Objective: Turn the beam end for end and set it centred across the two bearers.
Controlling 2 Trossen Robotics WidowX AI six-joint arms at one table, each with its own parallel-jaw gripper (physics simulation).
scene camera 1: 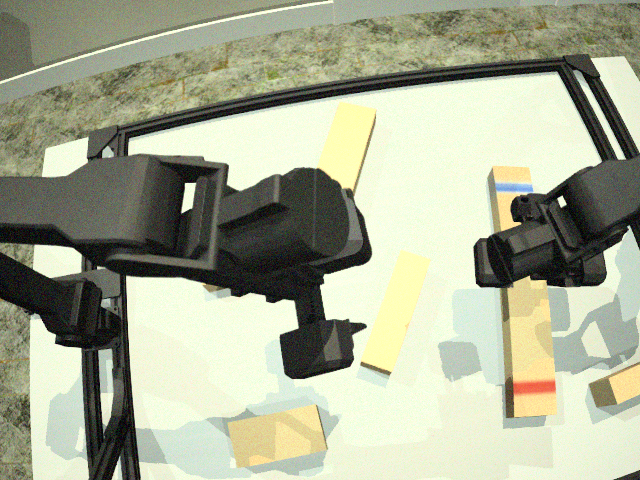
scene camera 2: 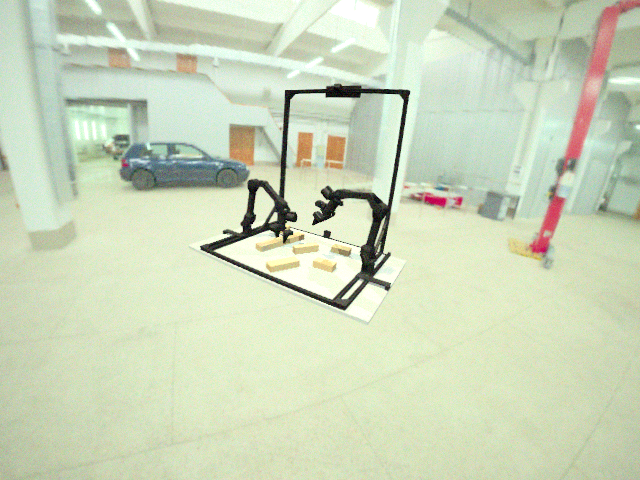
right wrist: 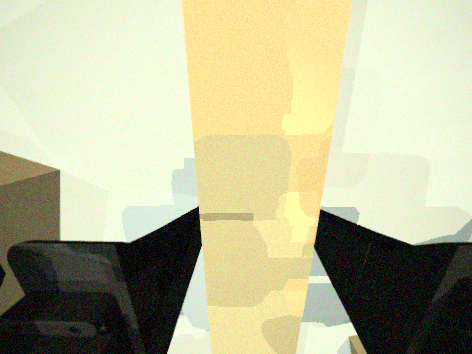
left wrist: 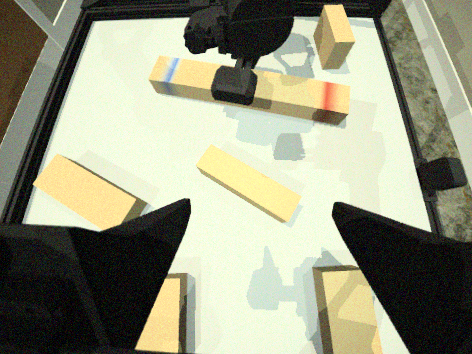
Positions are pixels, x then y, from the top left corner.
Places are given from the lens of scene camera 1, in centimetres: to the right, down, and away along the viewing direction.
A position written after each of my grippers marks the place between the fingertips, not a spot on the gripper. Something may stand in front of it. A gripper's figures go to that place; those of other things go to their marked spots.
my left gripper [scene camera 1: 354, 284]: 4, 4, 50
my right gripper [scene camera 1: 521, 282]: 30, 6, 67
beam [scene camera 1: 530, 390]: 28, 20, 59
